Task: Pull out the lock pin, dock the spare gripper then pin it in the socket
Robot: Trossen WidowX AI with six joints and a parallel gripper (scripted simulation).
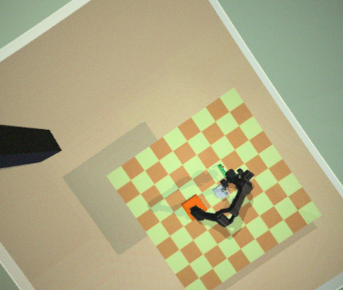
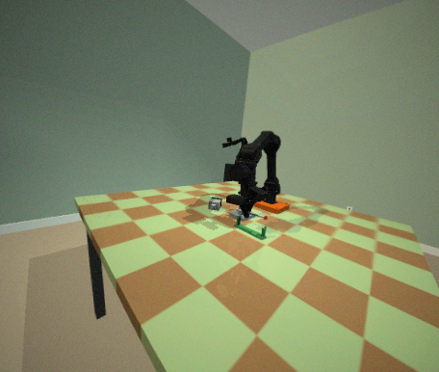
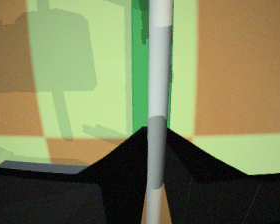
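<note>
Now: the green rest 3 cm below my gripper tip and 2 cm to the left of it. From my gripper tip the other things lie so: mount: 10 cm to the right, 10 cm behind; spare gripper: 25 cm to the right, 4 cm behind, 3 cm below.
</note>
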